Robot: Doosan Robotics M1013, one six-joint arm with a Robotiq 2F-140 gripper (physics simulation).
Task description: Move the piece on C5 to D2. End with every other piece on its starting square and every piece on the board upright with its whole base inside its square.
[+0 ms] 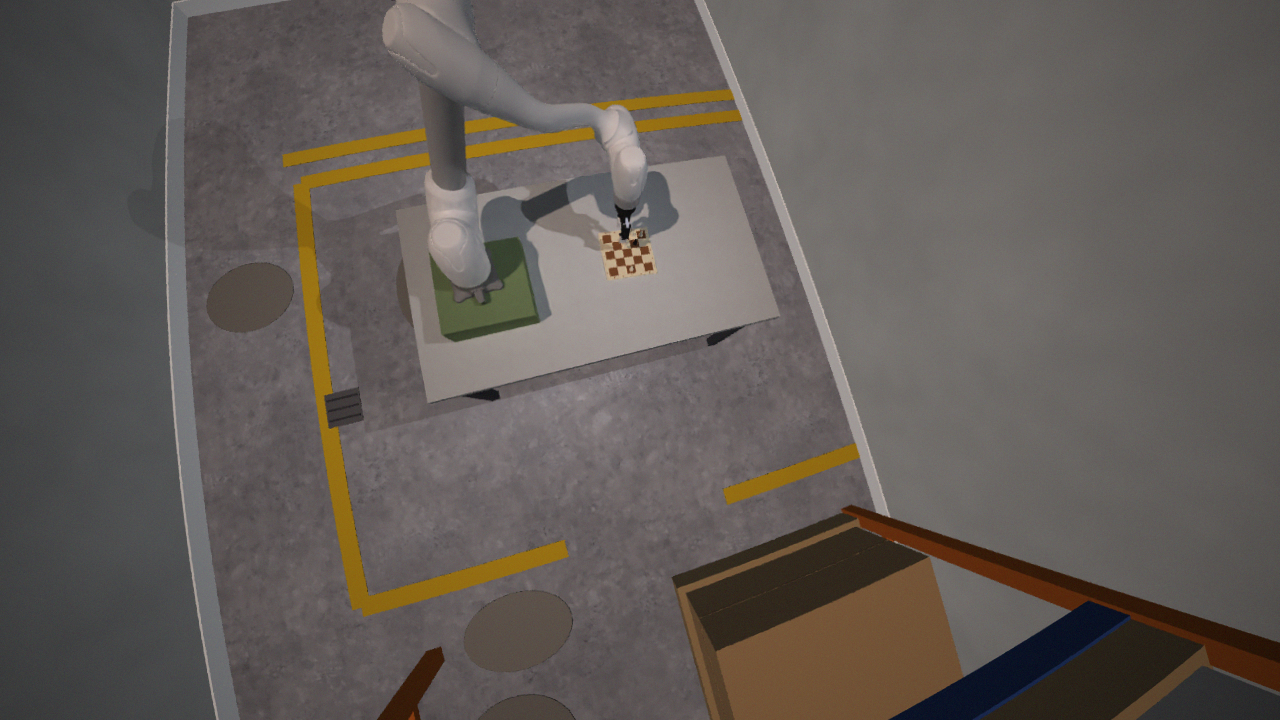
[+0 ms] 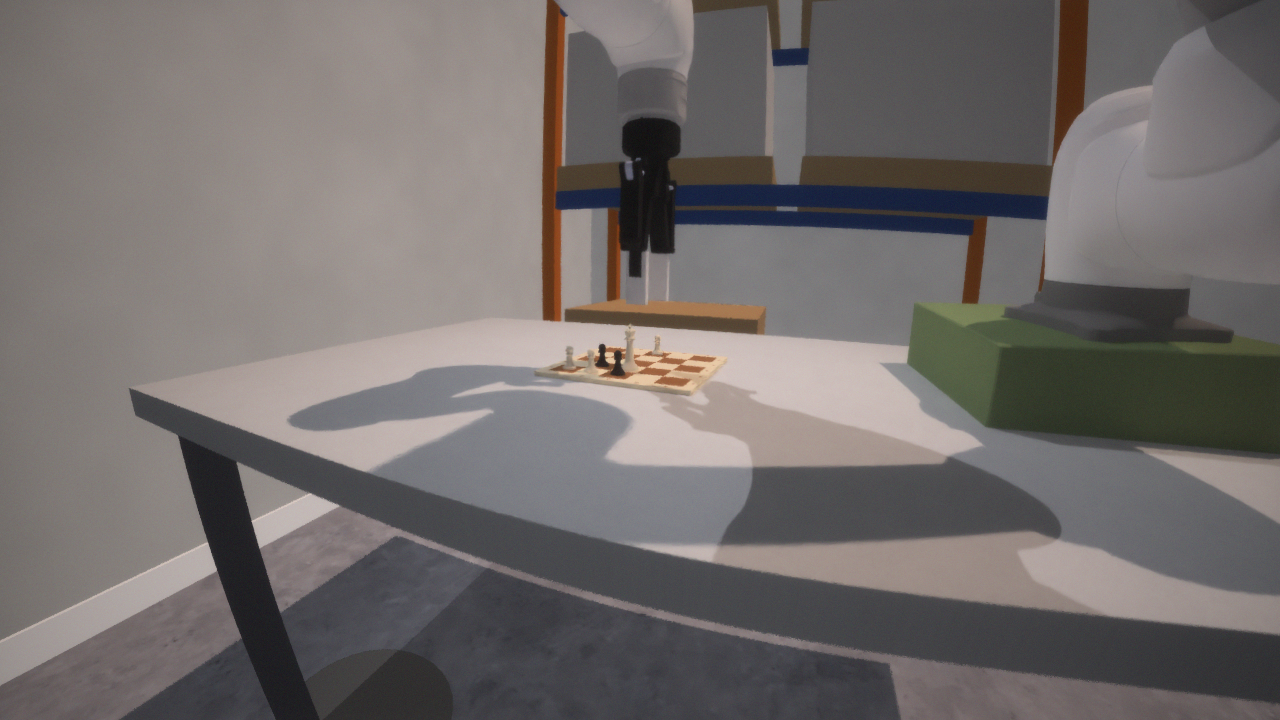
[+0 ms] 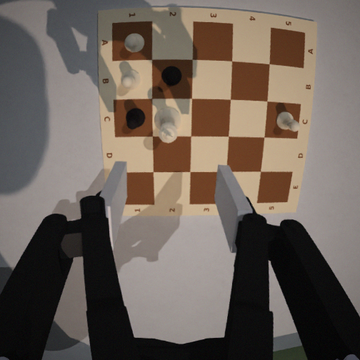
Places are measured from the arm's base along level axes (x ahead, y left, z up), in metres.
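Where they show: gripper, fingertip midpoint: (image 1: 621, 234) (image 2: 648, 302); arm's base, origin of the base link: (image 1: 473, 275) (image 2: 1104, 327).
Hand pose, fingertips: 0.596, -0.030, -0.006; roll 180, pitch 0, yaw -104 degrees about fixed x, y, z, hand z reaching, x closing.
Observation:
Things, the pixels of their top centre, and the offset from my fingertips, as dx, dy, dz. Level surfaces: height alone.
- small white pawn, middle of its top: (image 2: 657, 334) (image 1: 632, 266) +0.004, -0.121, -0.062
- chessboard, middle of its top: (image 2: 639, 363) (image 1: 627, 252) +0.018, -0.044, -0.093
- tall white piece, middle of its top: (image 2: 630, 323) +0.024, -0.002, -0.030
- B2, middle of its top: (image 2: 602, 343) +0.067, -0.014, -0.062
- C1, middle of its top: (image 2: 618, 350) +0.033, +0.028, -0.062
- A1, middle of its top: (image 2: 569, 345) +0.106, +0.014, -0.062
- B1, middle of its top: (image 2: 591, 348) +0.071, +0.024, -0.062
- light grey table, its level: dz -0.099
A small white pawn (image 3: 285, 121) (image 2: 657, 343) (image 1: 631, 268) stands upright on C5 of the chessboard (image 3: 308, 165) (image 2: 673, 381). Square D2 (image 3: 172, 155) is brown and bare. A tall white piece (image 3: 167, 121) (image 2: 630, 351) stands on C2. Black pieces stand on B2 (image 3: 171, 76) (image 2: 601, 356) and C1 (image 3: 135, 118) (image 2: 617, 363). White pieces stand on A1 (image 3: 134, 43) (image 2: 569, 358) and B1 (image 3: 130, 79) (image 2: 590, 360). My gripper (image 3: 171, 180) (image 2: 646, 288) is partly open and empty, high above the board, well apart from the pieces.
The board lies on a light grey table (image 1: 689, 295) (image 2: 429, 447). The arm's base stands on a green block (image 1: 501, 308) (image 2: 1074, 385) at one end of the table. Shadows of the arm fall across the table and part of the board. Cardboard boxes (image 1: 832, 635) stand on a rack beyond the table.

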